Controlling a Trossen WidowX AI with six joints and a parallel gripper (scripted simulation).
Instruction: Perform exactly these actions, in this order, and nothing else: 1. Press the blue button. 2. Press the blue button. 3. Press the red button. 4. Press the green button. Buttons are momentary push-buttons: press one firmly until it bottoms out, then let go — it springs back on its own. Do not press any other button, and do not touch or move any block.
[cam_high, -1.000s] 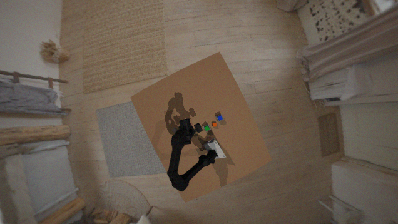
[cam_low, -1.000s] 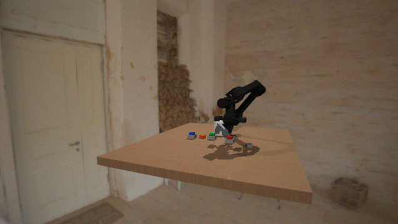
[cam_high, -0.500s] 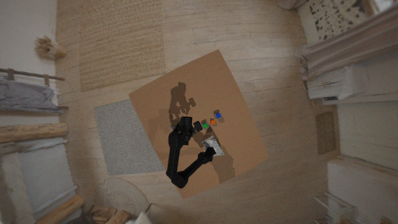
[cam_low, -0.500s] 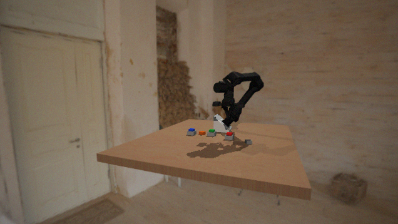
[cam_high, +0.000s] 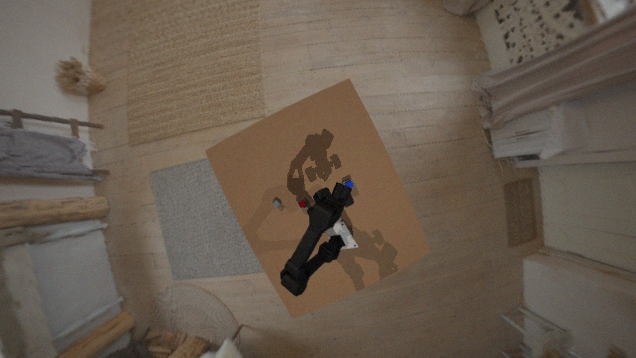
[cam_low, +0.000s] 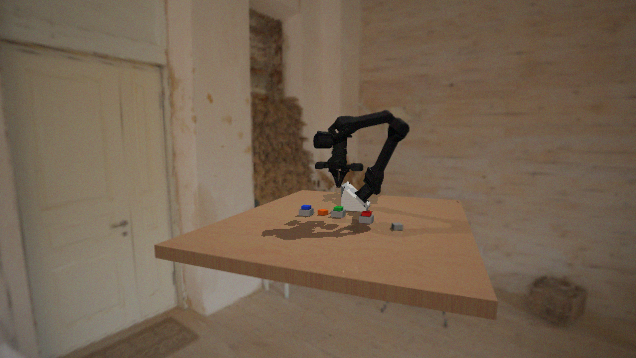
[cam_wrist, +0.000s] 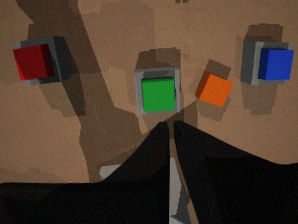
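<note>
Right now my gripper tip is 9 cm above the green button. From my gripper tip the other things lie so: blue button (13 cm to the right, 9 cm below, 2 cm ahead); red button (13 cm to the left, 9 cm below, 4 cm ahead); orange block (11 cm below, 7 cm to the right, 1 cm behind).
</note>
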